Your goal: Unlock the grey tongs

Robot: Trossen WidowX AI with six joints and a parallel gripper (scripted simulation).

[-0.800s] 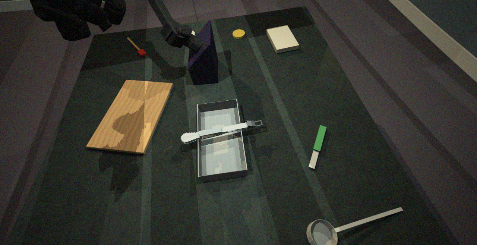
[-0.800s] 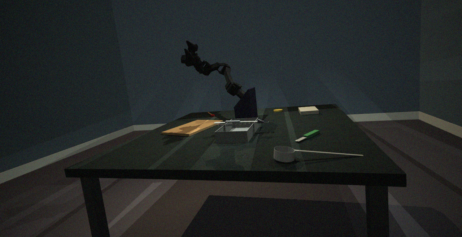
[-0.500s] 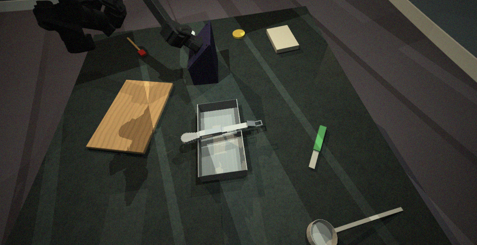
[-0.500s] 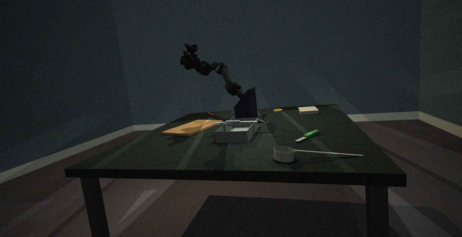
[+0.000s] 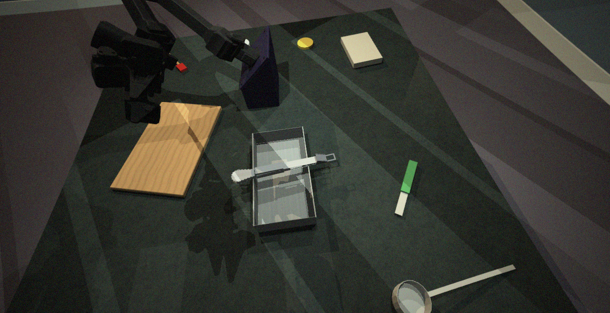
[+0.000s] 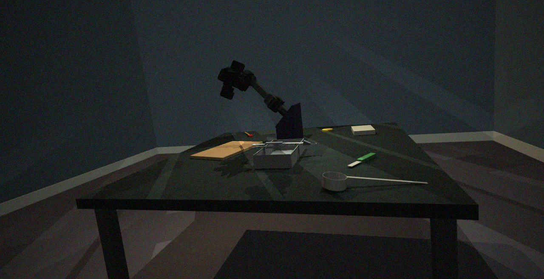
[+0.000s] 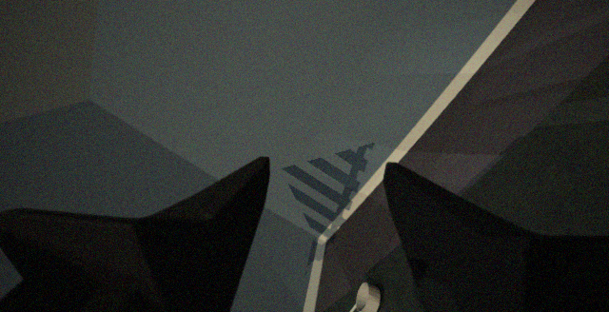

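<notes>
The roasting tin lies 37 cm below my gripper tip and 22 cm to the left of it. Also, from my gripper tip: yellow disc: 63 cm behind, 45 cm to the left, 39 cm below; wooden board: 40 cm below, 24 cm behind, 12 cm to the right; green-handled tool: 56 cm to the left, 40 cm below, 13 cm ahead.
</notes>
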